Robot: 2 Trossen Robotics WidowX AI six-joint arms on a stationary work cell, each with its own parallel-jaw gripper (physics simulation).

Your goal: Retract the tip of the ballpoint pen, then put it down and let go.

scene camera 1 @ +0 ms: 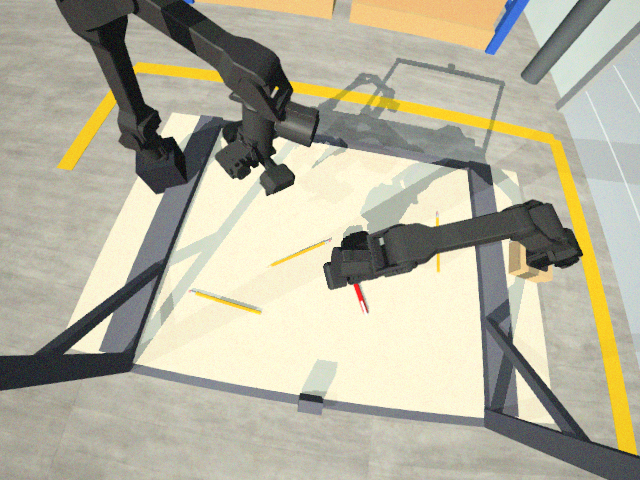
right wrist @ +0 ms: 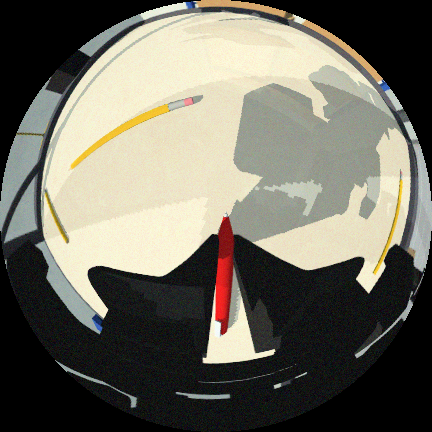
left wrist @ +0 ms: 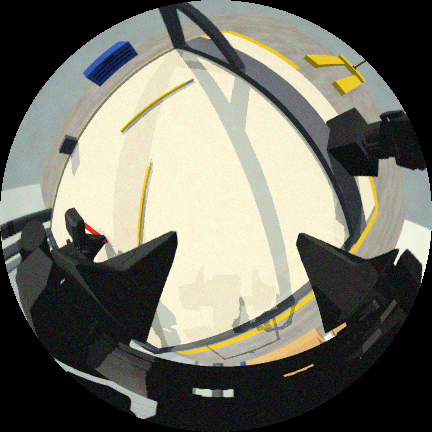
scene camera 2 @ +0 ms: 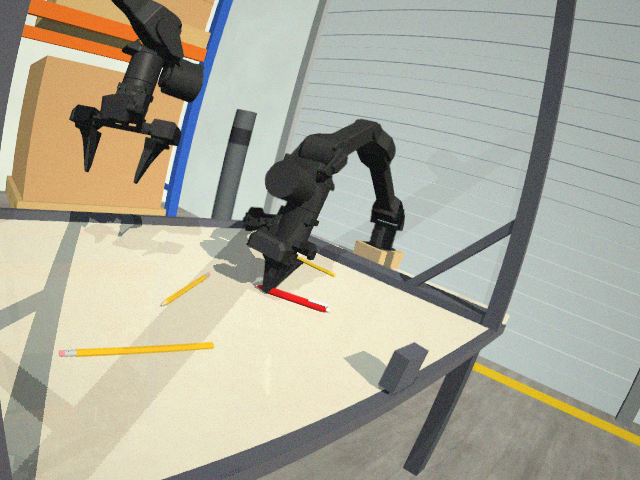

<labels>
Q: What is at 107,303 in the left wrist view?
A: My left gripper.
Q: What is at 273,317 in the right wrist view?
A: My right gripper.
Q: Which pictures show my left gripper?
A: Scene camera 1, the left wrist view and scene camera 2 only.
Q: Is my left gripper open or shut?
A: Open.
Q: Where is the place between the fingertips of my left gripper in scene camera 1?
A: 256,181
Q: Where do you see a red ballpoint pen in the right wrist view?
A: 223,283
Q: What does my left gripper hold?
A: Nothing.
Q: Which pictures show my right gripper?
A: Scene camera 1, the right wrist view, the left wrist view and scene camera 2: all of them.
</labels>
